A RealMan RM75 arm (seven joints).
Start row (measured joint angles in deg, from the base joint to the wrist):
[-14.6 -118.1 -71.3 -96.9 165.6 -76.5 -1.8]
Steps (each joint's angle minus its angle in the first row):
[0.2 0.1 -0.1 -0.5 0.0 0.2 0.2]
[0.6 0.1 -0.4 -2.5 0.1 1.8 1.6]
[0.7 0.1 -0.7 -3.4 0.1 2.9 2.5]
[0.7 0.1 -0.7 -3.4 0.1 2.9 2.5]
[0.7 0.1 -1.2 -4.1 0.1 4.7 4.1]
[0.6 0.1 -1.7 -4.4 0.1 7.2 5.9]
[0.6 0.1 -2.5 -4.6 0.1 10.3 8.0]
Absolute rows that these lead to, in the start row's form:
[-14.4 -118.0 -71.4 -97.4 165.6 -76.3 -1.6]
[-14.0 -118.0 -71.7 -99.4 165.7 -74.7 -0.2]
[-13.9 -118.0 -72.0 -100.3 165.7 -73.6 0.7]
[-13.9 -118.0 -72.0 -100.3 165.7 -73.6 0.7]
[-13.9 -118.0 -72.5 -101.0 165.7 -71.8 2.3]
[-14.0 -118.0 -73.0 -101.3 165.7 -69.3 4.1]
[-14.0 -118.0 -73.8 -101.5 165.7 -66.2 6.2]

